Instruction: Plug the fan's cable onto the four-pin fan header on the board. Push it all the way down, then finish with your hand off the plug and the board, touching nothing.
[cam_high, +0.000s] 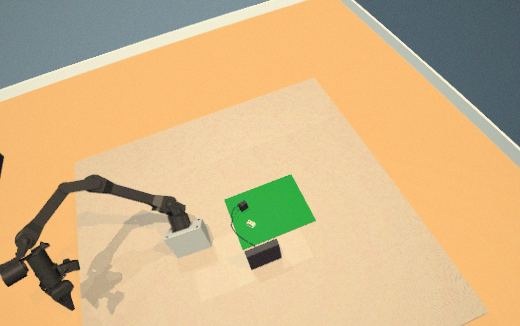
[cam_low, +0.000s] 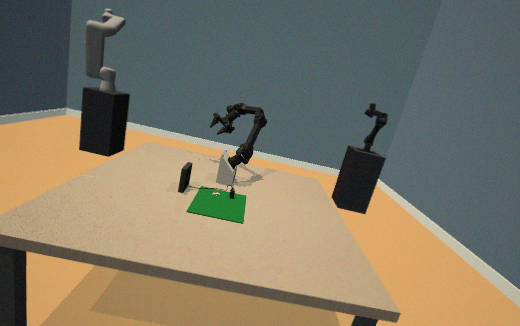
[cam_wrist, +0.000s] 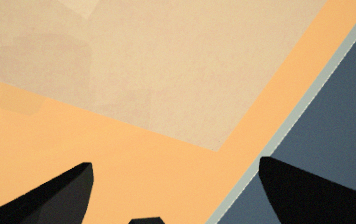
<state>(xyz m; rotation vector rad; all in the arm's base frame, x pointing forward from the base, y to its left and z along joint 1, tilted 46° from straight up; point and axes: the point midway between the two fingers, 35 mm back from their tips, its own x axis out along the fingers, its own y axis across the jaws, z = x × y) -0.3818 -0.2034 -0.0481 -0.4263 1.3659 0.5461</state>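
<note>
Right now my gripper tip is 620 mm short of the fan plug, 250 mm to the right of it and 170 mm above it. From my gripper tip the other things lie so: four-pin fan header (630 mm ahead, 200 mm below, 180 mm to the left); then black fan (630 mm ahead, 140 mm below, 20 mm to the left); then green board (710 mm ahead, 210 mm to the left, 210 mm below).
</note>
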